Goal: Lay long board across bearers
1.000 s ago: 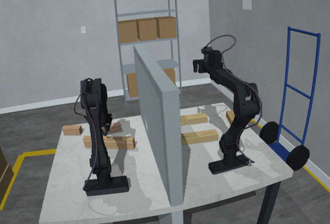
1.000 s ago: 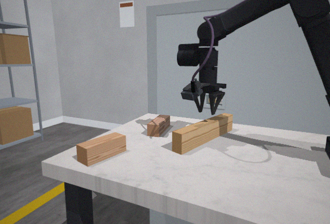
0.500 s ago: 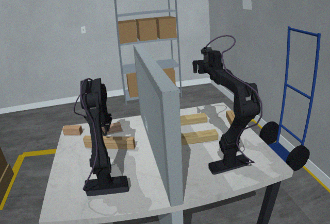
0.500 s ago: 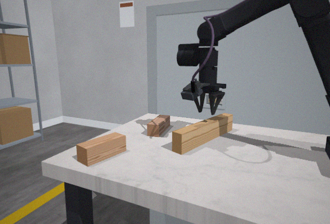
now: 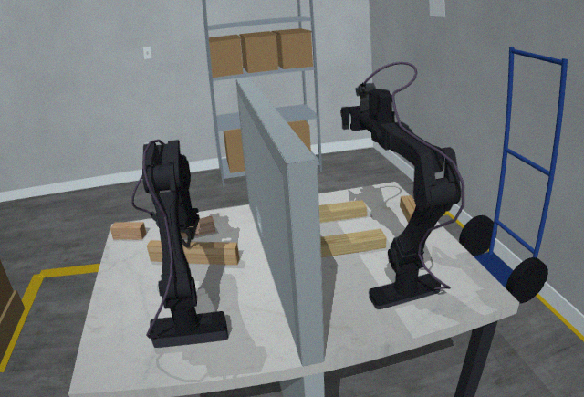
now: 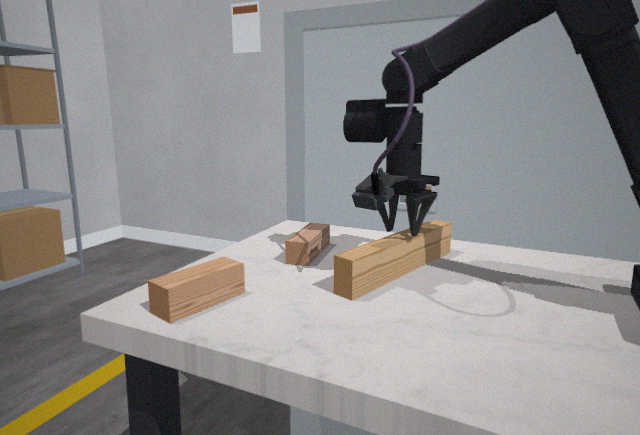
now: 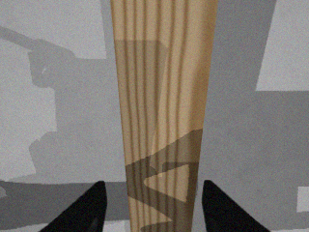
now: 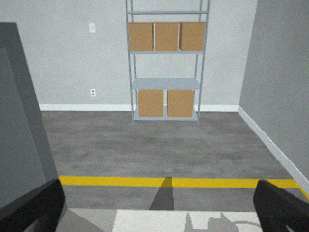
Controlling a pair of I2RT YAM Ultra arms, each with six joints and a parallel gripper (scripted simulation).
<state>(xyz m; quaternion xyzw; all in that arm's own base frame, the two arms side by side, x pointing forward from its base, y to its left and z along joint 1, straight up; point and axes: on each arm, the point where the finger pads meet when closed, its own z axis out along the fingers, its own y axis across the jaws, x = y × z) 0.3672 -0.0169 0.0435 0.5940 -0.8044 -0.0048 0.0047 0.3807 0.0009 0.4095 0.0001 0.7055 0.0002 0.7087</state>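
My left hand is 5 cm above the long board.
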